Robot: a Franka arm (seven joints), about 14 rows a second.
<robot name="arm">
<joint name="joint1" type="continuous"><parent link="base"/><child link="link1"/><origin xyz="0 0 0.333"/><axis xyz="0 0 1"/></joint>
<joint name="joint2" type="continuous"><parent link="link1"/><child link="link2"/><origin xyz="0 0 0" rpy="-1.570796 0 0"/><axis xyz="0 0 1"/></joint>
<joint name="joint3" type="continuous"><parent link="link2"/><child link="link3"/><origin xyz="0 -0.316 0" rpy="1.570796 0 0"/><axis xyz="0 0 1"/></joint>
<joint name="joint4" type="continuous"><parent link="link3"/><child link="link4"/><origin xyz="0.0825 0 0" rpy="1.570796 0 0"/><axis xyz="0 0 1"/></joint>
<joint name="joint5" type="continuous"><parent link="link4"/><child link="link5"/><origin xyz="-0.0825 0.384 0" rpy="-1.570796 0 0"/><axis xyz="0 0 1"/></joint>
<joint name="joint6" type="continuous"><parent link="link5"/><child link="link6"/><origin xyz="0 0 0" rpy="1.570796 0 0"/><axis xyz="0 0 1"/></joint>
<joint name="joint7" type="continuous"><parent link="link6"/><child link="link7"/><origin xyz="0.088 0 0" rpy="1.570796 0 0"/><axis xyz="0 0 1"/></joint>
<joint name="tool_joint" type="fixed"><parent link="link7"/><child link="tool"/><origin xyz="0 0 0.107"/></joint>
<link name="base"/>
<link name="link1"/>
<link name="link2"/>
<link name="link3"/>
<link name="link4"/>
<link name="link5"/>
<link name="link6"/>
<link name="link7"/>
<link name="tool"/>
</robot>
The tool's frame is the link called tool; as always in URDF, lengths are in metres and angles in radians. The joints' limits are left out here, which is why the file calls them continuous.
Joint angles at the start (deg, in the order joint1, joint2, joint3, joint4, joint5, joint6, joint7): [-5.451 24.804 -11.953 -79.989 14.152 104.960 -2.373]
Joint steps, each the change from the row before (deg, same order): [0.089 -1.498 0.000 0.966 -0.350 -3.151 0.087]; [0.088 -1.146 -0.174 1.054 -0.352 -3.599 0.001]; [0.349 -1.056 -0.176 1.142 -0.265 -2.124 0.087]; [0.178 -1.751 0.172 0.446 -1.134 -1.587 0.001]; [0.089 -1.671 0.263 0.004 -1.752 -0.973 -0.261]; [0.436 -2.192 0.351 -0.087 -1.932 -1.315 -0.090]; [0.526 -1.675 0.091 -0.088 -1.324 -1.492 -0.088]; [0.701 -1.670 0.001 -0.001 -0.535 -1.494 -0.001]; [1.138 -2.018 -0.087 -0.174 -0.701 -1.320 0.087]
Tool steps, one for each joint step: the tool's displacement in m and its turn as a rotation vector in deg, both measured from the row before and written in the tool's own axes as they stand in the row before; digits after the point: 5 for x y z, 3 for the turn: [-0.00742 -0.00460 -0.02059 0.112 -0.787 -0.529]; [-0.00814 -0.00252 -0.01670 -0.041 -1.450 -0.408]; [-0.00619 -0.00544 -0.01788 -0.058 -0.013 -0.552]; [-0.00909 -0.00449 -0.02039 -0.701 0.448 -0.791]; [-0.00844 -0.00196 -0.01672 -1.338 0.536 -0.931]; [-0.01167 -0.00599 -0.02057 -1.412 0.572 -1.162]; [-0.01011 -0.00473 -0.01479 -0.967 -0.042 -0.856]; [-0.01039 -0.00685 -0.01521 -0.208 0.078 -0.818]; [-0.01220 -0.00982 -0.01725 -0.329 0.399 -1.057]
